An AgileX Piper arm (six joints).
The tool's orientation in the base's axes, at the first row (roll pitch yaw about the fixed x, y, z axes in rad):
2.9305 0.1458 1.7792
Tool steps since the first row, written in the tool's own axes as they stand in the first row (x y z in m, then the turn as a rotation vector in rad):
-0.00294 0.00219 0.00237 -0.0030 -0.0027 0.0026
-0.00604 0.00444 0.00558 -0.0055 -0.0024 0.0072
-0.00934 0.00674 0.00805 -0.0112 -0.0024 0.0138
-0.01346 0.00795 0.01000 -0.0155 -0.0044 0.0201
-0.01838 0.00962 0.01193 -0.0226 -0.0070 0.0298
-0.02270 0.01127 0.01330 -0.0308 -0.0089 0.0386
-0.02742 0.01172 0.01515 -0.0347 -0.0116 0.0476
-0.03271 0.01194 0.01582 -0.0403 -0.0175 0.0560
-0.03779 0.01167 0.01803 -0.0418 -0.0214 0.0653
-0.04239 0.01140 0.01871 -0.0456 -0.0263 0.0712
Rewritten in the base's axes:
0.00324 -0.00256 -0.00141 -0.0013 -0.0038 -0.0026
0.00676 -0.00535 -0.00360 0.0005 -0.0066 -0.0067
0.01020 -0.00825 -0.00503 0.0032 -0.0127 -0.0122
0.01265 -0.01214 -0.00607 0.0037 -0.0179 -0.0181
0.01570 -0.01670 -0.00688 0.0050 -0.0264 -0.0270
0.01847 -0.02063 -0.00723 0.0069 -0.0356 -0.0347
0.02030 -0.02527 -0.00824 0.0072 -0.0408 -0.0434
0.02175 -0.03040 -0.00808 0.0047 -0.0484 -0.0519
0.02305 -0.03560 -0.00953 0.0035 -0.0517 -0.0615
0.02390 -0.04018 -0.00958 0.0010 -0.0571 -0.0677

